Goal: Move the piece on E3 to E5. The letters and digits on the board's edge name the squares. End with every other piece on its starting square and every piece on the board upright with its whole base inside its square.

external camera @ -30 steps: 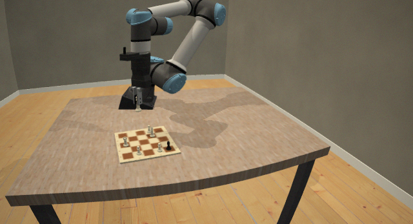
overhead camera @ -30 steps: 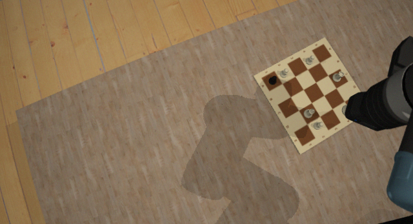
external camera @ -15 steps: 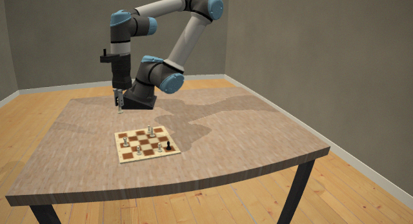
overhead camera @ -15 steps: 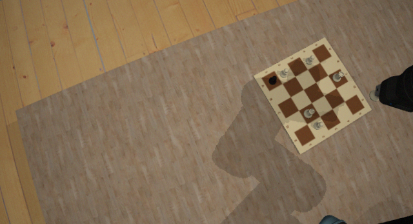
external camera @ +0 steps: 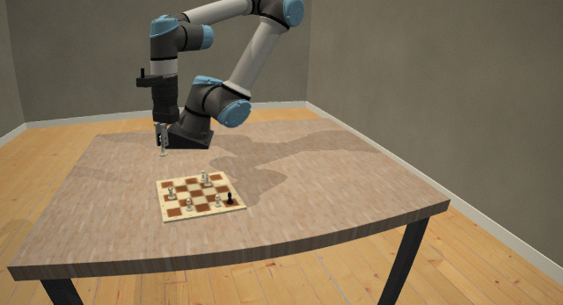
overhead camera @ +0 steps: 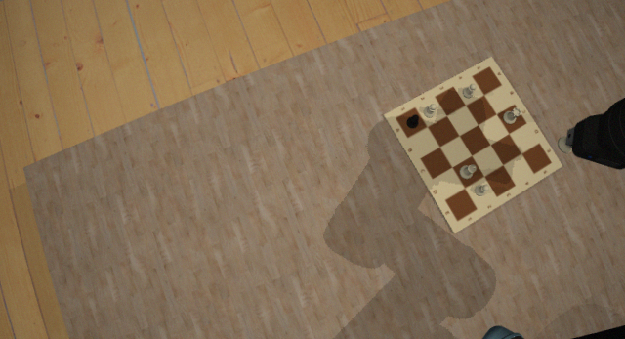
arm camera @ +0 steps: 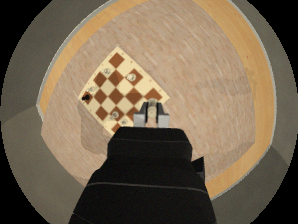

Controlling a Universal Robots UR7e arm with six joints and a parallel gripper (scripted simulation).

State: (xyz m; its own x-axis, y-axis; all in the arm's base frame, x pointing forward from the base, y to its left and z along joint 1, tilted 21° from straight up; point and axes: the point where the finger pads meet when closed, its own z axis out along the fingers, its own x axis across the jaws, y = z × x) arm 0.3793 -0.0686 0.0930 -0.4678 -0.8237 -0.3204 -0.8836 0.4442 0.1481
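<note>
My hand is 140 mm above the chessboard, 90 mm to the right of it and 50 mm short of it. From my hand the other things lie so: white chess piece 10 mm below; then black pawn 190 mm to the left, 130 mm below, 100 mm ahead.
</note>
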